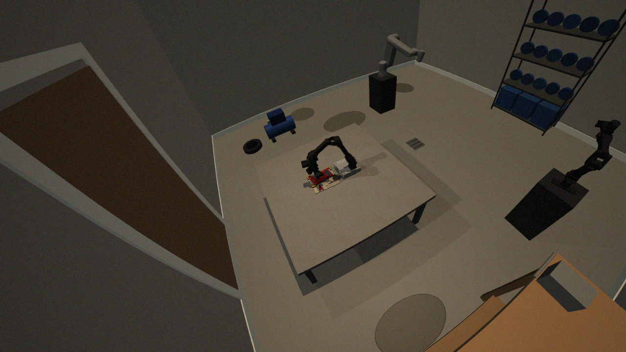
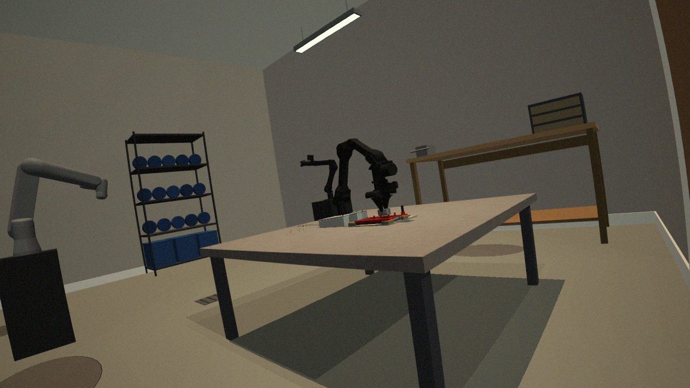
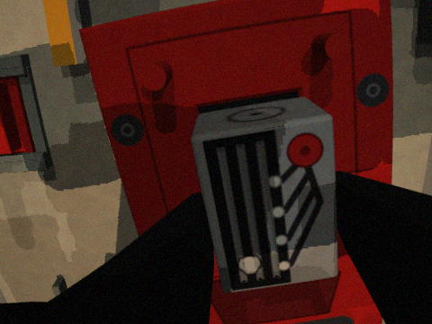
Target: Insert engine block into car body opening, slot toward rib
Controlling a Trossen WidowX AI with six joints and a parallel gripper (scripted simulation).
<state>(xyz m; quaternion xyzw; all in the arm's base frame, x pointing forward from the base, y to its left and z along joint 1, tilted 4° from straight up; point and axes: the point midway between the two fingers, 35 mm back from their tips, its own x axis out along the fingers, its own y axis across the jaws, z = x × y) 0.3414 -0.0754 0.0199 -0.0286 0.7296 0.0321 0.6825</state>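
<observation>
Now: gripper tip 1 cm above the grey engine block.
</observation>
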